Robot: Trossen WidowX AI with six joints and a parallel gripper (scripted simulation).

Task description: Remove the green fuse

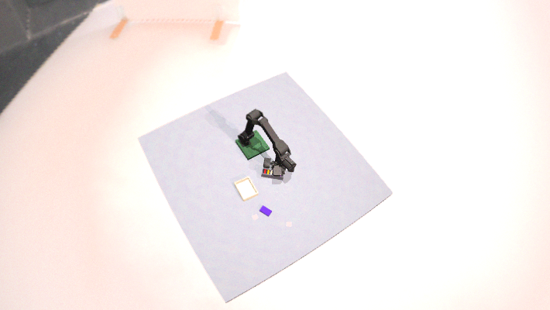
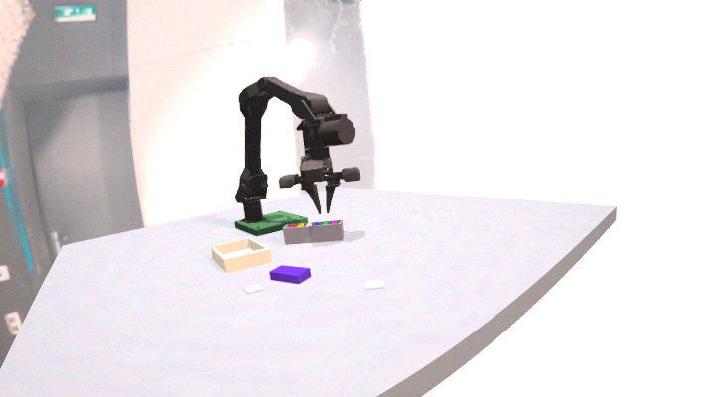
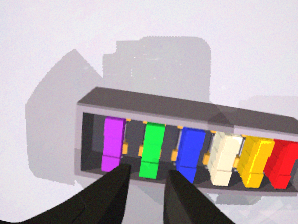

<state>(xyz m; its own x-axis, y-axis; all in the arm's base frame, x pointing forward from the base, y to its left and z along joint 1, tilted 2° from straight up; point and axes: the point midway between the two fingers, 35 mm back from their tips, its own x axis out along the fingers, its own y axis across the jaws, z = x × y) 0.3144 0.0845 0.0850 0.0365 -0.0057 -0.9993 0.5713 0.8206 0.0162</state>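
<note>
The green fuse lies 4 cm below my gripper tip. From my gripper tip the other things lie so: purple fuse: 1 cm ahead, 2 cm to the left, 4 cm below; blue fuse: 1 cm behind, 2 cm to the right, 4 cm below; cream fuse: 2 cm behind, 3 cm to the right, 4 cm below.
</note>
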